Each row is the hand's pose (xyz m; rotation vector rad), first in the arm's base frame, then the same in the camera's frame.
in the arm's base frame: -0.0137 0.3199 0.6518 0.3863 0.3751 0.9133
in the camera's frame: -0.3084 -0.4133 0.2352 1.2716 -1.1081 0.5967
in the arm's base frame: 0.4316 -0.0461 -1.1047 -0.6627 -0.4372 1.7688
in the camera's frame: 1.3259 0.3954 -0.0690 -0.3020 -1.6095 0.3603
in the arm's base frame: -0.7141 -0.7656 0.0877 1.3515 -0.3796 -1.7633
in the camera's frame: -0.2470 0.3477 -0.9498 -2.2392 -0.1736 1.3146
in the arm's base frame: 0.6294 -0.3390 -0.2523 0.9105 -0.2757 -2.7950
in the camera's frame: 0.8542 -0.3563 -0.3218 -1.4238 -1.0664 1.5505
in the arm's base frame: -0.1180 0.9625 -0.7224 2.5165 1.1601 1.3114
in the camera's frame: 0.5775 0.6619 0.8445 -1.4074 0.5935 -2.1351
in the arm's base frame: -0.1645 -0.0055 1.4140 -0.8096 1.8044 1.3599
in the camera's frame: -0.9413 -0.8533 -0.1045 0.0061 0.2024 1.2812
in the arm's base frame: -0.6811 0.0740 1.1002 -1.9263 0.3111 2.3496
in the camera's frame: -1.0593 -0.2552 -0.1084 -1.4350 -0.6262 0.8128
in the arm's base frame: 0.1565 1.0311 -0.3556 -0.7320 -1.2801 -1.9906
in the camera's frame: 0.4808 0.2232 0.9574 0.4709 0.3074 -2.9932
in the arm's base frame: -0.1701 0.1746 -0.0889 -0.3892 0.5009 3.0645
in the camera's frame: 0.1515 0.1807 0.0624 -0.9506 -1.2146 1.8279
